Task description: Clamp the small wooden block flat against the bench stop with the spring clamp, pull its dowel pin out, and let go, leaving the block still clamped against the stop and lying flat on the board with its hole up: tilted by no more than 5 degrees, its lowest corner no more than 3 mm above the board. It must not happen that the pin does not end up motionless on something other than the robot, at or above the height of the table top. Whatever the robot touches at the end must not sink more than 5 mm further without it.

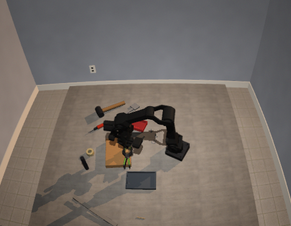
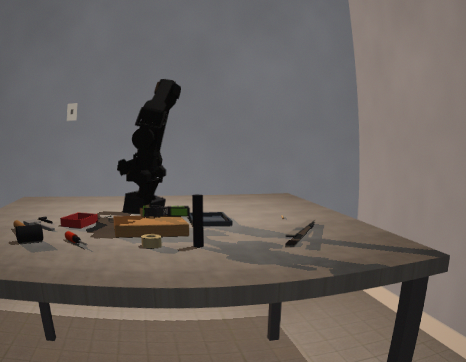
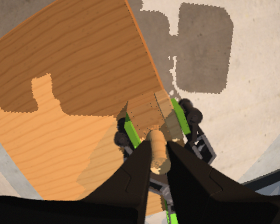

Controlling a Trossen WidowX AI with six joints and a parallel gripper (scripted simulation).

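Right now the dowel pin is 4 cm below my hand. Round my hand: wooden board: 6 cm ahead, 1 cm to the left, 9 cm below; bench stop: 1 cm behind, 1 cm to the right, 6 cm below; small wooden block: 6 cm below.
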